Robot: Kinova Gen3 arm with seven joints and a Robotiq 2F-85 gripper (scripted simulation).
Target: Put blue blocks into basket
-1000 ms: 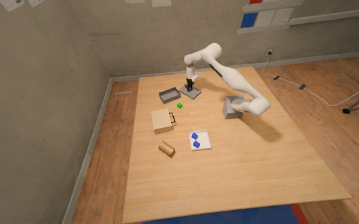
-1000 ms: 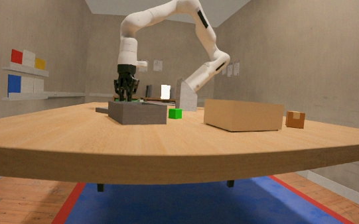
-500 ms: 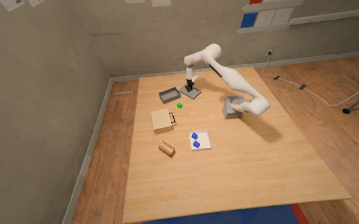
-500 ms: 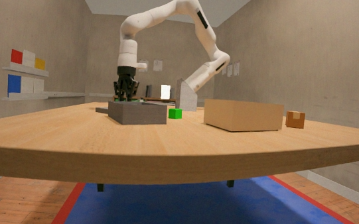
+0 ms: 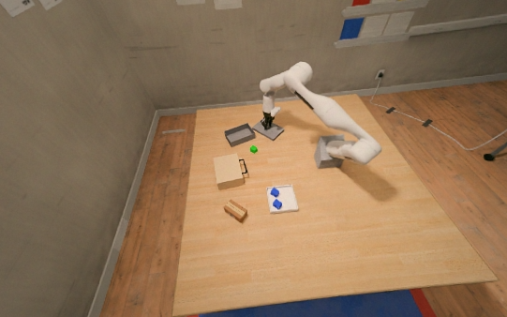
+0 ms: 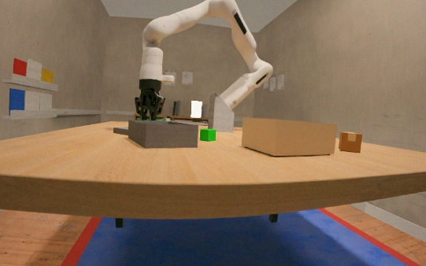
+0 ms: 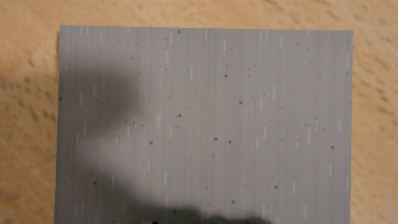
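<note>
My gripper is now 30 mm above the grey lid. From my hand the other things lie so: metal box: 210 mm ahead, 30 mm to the left, 10 mm below; then green block: 170 mm to the left, 140 mm ahead, 20 mm below; then drawer: 320 mm to the left, 300 mm ahead, 10 mm below.
</note>
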